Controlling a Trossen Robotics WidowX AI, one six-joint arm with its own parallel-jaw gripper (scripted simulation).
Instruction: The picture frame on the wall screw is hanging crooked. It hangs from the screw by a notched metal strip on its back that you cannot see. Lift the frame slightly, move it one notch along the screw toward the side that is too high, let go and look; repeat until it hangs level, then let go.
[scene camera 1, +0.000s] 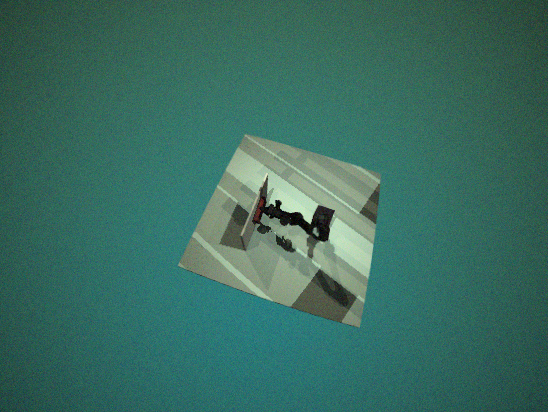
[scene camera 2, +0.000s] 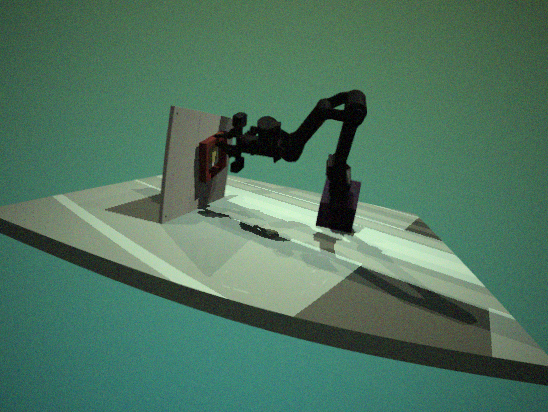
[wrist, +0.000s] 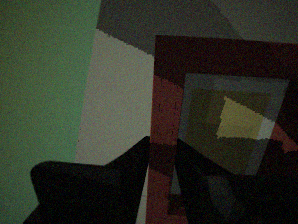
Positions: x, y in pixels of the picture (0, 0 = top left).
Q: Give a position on a grey wall panel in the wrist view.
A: At 116, 114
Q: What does my gripper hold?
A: A red picture frame.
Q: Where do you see my gripper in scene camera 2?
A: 213, 139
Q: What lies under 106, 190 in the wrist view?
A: My gripper.
